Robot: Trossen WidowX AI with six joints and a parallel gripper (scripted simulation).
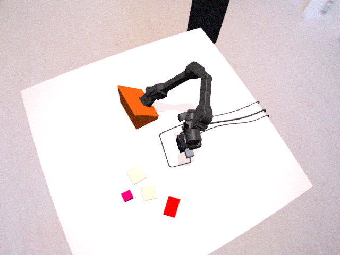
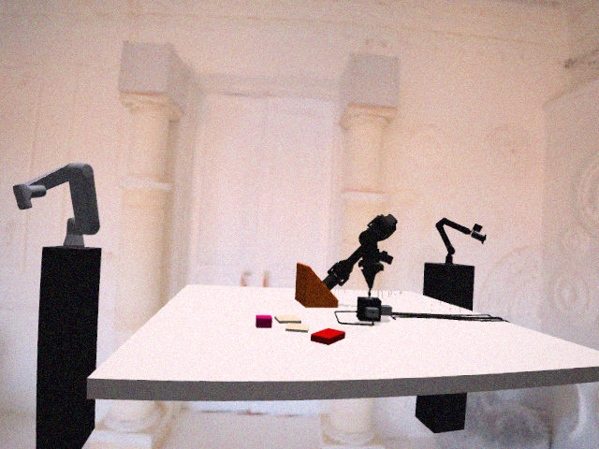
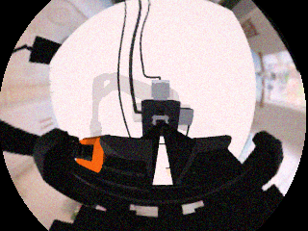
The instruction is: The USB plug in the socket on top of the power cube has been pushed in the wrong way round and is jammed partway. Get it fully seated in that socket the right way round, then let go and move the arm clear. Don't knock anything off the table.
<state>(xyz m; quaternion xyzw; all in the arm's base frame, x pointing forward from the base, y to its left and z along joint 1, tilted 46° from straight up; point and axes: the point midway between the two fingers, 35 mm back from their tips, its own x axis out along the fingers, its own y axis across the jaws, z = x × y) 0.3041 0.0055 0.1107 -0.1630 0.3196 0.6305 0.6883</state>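
Now: gripper tip 20 mm above the USB plug. From my gripper tip the other things lie so: red block (250 mm ahead, 240 mm to the right, 100 mm below); magenta block (100 mm ahead, 400 mm to the right, 100 mm below).
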